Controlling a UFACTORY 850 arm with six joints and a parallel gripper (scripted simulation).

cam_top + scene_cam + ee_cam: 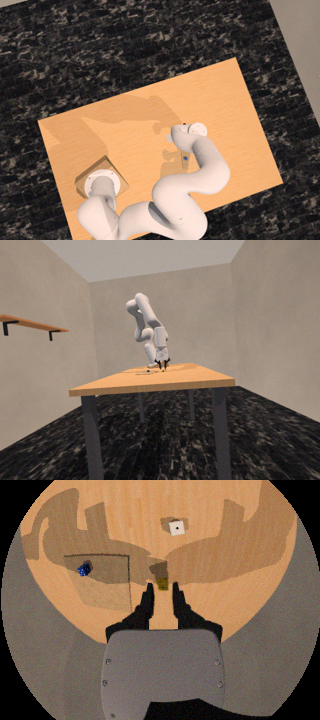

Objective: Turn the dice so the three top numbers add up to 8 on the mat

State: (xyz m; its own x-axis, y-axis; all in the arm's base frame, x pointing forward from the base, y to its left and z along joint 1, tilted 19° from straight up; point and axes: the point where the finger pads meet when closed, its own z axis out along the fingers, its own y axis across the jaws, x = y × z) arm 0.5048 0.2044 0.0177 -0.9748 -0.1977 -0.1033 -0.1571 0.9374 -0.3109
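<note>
The yellow die is 3 cm below my hand. From my hand the other things lie so: white die: 9 cm behind, 3 cm below; tan mat: 2 cm ahead, 13 cm to the right, 4 cm below; blue die: 2 cm behind, 14 cm to the right, 3 cm below.
</note>
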